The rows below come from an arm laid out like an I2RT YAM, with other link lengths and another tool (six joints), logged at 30 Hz.
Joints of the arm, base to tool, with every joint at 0 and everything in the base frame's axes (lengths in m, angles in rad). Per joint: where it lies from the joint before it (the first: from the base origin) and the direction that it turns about. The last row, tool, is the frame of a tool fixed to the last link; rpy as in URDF.
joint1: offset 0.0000 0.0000 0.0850 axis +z
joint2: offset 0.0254 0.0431 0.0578 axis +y
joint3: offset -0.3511 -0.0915 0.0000 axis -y
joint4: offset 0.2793 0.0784 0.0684 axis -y
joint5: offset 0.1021 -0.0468 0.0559 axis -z
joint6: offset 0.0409 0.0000 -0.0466 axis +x
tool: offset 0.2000 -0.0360 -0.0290 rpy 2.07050 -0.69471 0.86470
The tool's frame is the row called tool.
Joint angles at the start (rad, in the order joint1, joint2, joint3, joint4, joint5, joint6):
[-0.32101 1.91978 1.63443 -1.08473 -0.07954 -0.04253]
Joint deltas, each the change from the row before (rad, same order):
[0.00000 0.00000 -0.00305 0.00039 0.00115 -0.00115]
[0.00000 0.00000 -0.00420 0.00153 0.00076 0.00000]
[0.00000 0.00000 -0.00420 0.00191 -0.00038 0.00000]
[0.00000 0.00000 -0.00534 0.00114 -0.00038 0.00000]
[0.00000 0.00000 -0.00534 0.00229 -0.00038 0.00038]
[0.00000 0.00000 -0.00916 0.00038 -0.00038 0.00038]
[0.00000 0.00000 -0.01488 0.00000 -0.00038 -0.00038]
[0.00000 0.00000 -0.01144 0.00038 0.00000 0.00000]
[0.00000 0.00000 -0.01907 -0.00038 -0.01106 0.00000]
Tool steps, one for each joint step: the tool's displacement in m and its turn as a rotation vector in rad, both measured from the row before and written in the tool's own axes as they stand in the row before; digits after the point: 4 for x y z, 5 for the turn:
[-0.0005 -0.0005 0.0012 0.00045 -0.00269 -0.00134]
[-0.0004 -0.0007 0.0015 0.00127 -0.00242 -0.00049]
[-0.0001 -0.0008 0.0014 0.00172 -0.00135 -0.00078]
[-0.0004 -0.0013 0.0019 0.00296 -0.00270 -0.00132]
[-0.0002 -0.0010 0.0018 0.00240 -0.00189 -0.00067]
[-0.0011 -0.0026 0.0034 0.00612 -0.00593 -0.00228]
[-0.0021 -0.0042 0.0056 0.00970 -0.01024 -0.00466]
[-0.0015 -0.0031 0.0043 0.00718 -0.00781 -0.00312]
[-0.0010 -0.0074 0.0066 0.01947 -0.00593 -0.00929]

